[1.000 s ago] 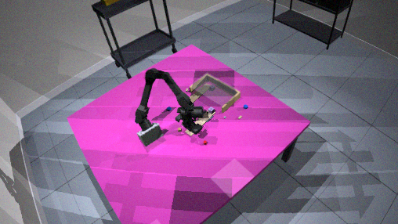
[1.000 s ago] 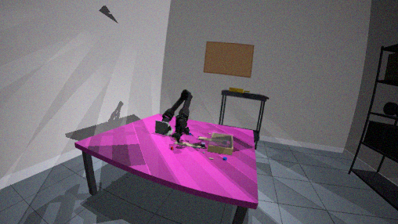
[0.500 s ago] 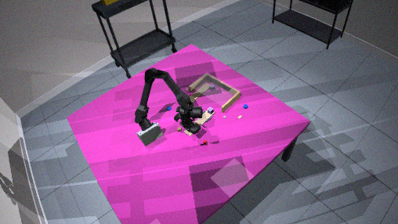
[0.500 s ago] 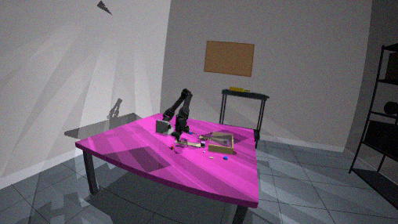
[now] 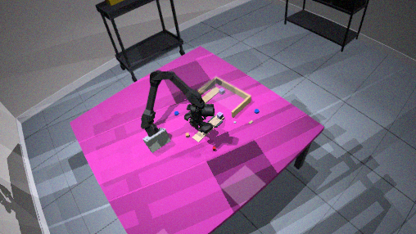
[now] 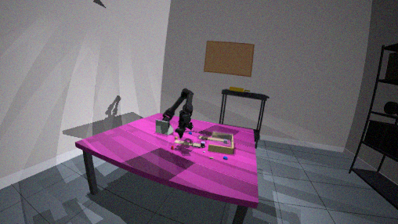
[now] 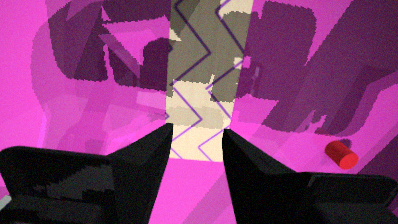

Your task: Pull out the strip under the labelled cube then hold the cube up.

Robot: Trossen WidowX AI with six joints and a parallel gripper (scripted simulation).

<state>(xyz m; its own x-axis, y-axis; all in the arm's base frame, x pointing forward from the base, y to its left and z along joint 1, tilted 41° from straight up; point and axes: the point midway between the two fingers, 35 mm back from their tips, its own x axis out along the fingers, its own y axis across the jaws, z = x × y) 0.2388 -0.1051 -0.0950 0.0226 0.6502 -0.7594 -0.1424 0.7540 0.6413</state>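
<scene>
Now: the strip 70 mm ahead of my gripper tip, 10 mm to the left of it and 40 mm below it. Also, from my gripper tip: red cylinder: 10 mm behind, 140 mm to the right, 30 mm below.
</scene>
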